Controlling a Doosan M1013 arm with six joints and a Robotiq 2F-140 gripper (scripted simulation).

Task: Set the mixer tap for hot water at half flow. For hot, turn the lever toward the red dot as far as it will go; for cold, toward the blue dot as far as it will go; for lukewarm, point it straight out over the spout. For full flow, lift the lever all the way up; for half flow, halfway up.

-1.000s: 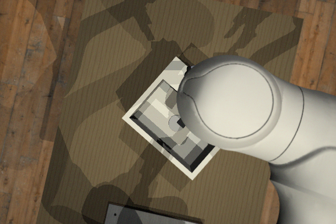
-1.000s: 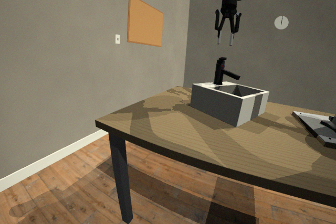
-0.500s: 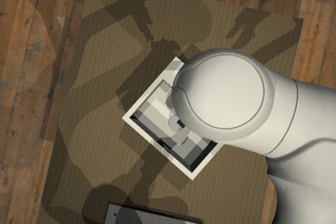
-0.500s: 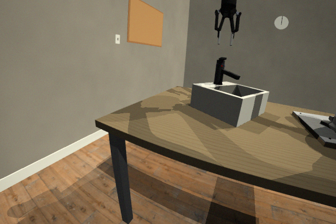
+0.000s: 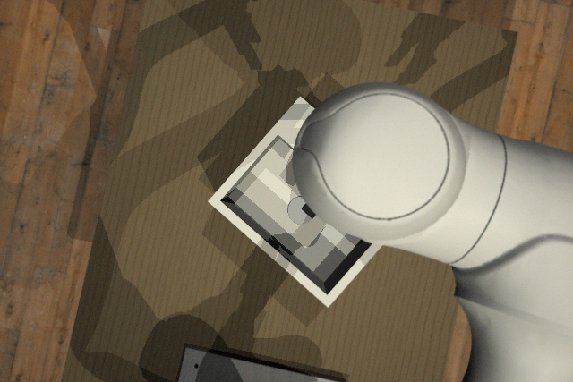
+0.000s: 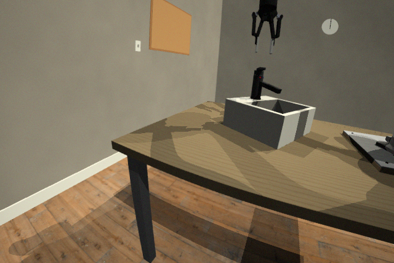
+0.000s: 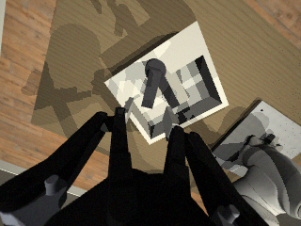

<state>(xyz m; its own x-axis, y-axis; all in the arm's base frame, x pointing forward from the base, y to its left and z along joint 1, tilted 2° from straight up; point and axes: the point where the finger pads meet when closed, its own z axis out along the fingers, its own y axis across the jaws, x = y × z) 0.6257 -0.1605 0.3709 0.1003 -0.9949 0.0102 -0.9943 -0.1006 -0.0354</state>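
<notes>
My hand is 100 mm above the lever and 20 mm to the left of it. Also, from my hand: black mixer tap (150 mm below, 40 mm to the right, 10 mm behind); then white sink (340 mm below, 90 mm behind, 20 mm to the left).
</notes>
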